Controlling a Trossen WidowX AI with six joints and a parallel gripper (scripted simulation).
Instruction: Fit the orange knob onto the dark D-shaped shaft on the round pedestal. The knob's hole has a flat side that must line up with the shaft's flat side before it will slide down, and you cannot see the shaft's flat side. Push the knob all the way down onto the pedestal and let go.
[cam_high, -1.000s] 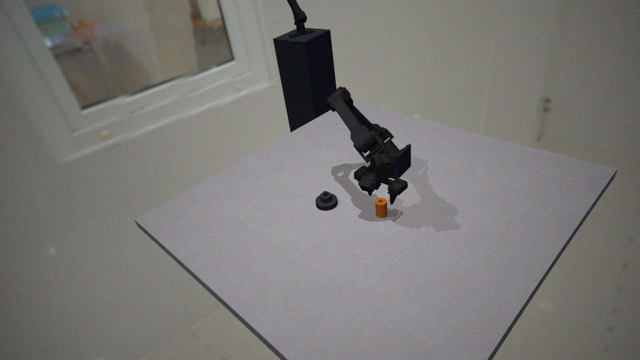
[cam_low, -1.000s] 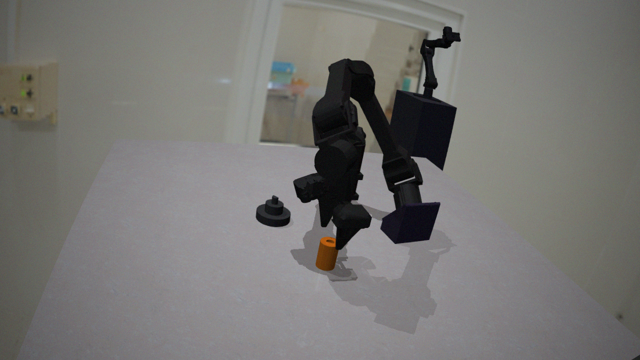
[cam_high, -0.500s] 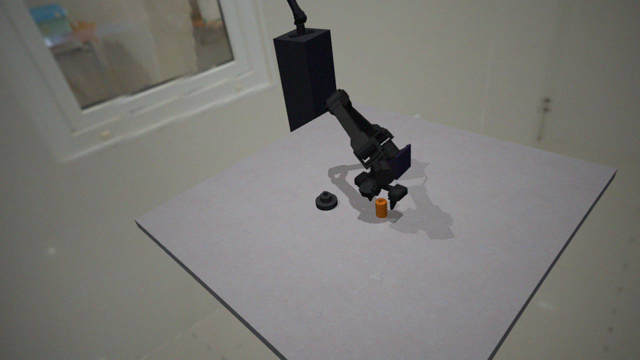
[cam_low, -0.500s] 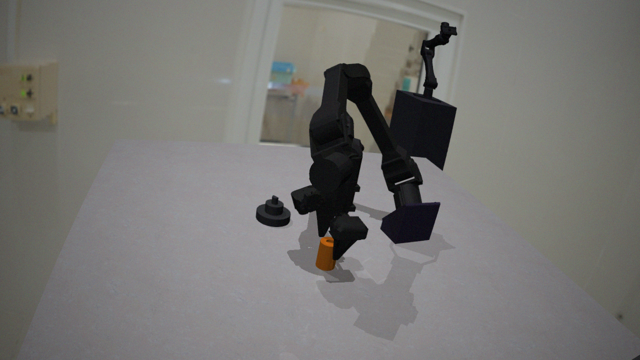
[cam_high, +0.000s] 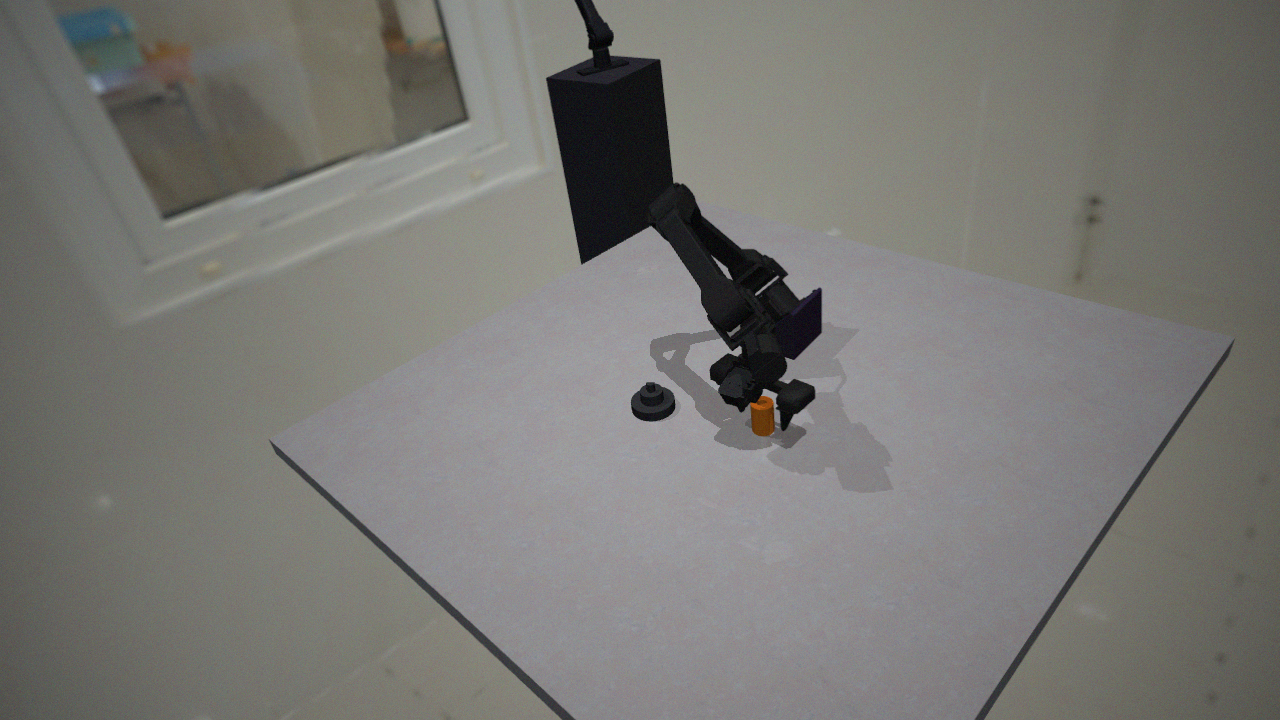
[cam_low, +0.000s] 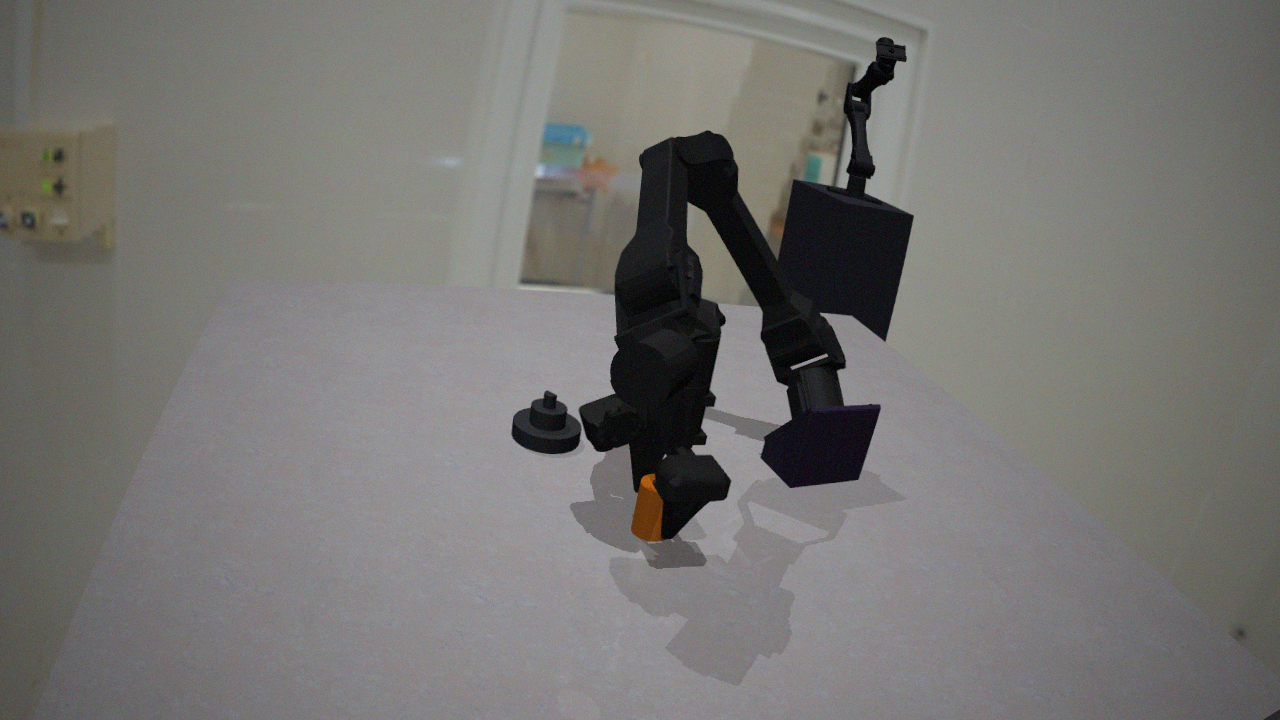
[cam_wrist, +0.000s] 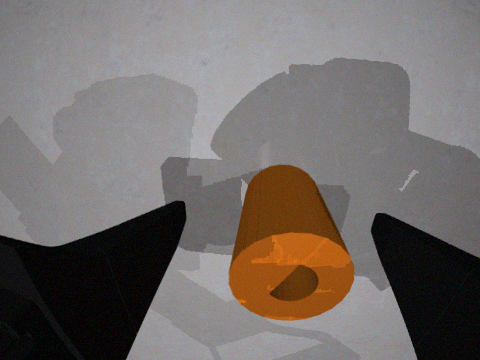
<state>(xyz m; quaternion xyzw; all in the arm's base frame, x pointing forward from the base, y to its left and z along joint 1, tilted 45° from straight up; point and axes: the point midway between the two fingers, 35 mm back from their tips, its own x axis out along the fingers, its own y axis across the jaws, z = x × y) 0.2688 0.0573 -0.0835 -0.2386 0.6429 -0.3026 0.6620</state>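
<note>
My gripper tip is now 10 mm below the orange knob. Round my gripper tip: round pedestal (50 mm ahead, 220 mm to the right, 10 mm above).
</note>
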